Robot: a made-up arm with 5 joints. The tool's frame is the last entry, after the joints. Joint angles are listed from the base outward. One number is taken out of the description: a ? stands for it. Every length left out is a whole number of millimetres.
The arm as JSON. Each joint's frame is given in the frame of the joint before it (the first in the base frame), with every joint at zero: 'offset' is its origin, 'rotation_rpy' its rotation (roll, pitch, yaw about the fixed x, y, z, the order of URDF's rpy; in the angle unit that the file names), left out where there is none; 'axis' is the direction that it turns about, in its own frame. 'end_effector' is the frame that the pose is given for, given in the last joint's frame.
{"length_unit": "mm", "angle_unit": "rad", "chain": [
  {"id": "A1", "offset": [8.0, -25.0, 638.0], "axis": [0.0, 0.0, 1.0]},
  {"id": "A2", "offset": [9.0, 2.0, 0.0], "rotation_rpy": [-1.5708, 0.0, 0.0], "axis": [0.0, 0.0, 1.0]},
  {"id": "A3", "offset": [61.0, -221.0, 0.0], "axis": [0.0, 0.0, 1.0]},
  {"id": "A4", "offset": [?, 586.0, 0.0], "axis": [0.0, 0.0, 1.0]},
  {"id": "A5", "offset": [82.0, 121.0, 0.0], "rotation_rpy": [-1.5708, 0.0, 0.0], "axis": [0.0, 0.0, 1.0]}
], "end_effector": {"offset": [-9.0, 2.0, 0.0], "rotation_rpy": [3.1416, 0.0, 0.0]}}
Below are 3 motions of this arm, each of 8 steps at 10 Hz.
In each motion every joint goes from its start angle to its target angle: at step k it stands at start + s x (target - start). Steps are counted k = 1, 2, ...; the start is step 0. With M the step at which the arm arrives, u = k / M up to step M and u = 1 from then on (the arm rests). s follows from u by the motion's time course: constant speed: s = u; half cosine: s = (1 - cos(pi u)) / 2; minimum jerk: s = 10 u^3 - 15 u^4 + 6 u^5.
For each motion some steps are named. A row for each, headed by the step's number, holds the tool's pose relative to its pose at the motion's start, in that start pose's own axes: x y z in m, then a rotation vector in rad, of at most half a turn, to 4 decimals.
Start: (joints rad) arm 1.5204 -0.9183 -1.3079 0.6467 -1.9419
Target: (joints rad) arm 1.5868 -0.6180 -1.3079 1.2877 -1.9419
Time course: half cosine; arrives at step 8
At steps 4, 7, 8:
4: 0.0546 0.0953 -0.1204 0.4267 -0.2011 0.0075
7: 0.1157 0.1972 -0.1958 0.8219 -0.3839 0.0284
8: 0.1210 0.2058 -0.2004 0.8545 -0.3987 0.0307

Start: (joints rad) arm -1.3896 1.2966 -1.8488 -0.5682 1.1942
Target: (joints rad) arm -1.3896 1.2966 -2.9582 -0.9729 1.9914
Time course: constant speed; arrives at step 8
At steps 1, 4, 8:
1: 0.0373 0.0957 -0.0052 0.1793 -0.0608 -0.0994
4: 0.1435 0.3667 0.0690 0.7499 -0.1344 -0.3793
8: 0.2443 0.6216 0.3359 1.5476 0.0341 -0.6359

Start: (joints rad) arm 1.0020 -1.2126 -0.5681 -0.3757 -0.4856
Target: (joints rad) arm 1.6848 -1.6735 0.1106 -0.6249 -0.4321
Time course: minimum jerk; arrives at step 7
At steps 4, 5, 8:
4: 0.0032 0.1995 0.1083 0.3102 -0.1790 -0.2756
5: 0.0076 0.2618 0.1615 0.4205 -0.2390 -0.3742
8: 0.0109 0.2991 0.1998 0.4924 -0.2770 -0.4384

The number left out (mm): 139.0
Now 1 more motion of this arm.
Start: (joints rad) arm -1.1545 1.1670 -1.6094 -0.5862 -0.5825
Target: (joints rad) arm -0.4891 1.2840 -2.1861 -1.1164 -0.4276
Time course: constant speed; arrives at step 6
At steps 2, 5, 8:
2: 0.1879 0.0915 0.0166 0.0022 -0.3883 0.0311
5: 0.4222 0.2648 0.1522 0.0936 -0.9776 -0.0448
8: 0.4799 0.3225 0.2231 0.1448 -1.1683 -0.1039

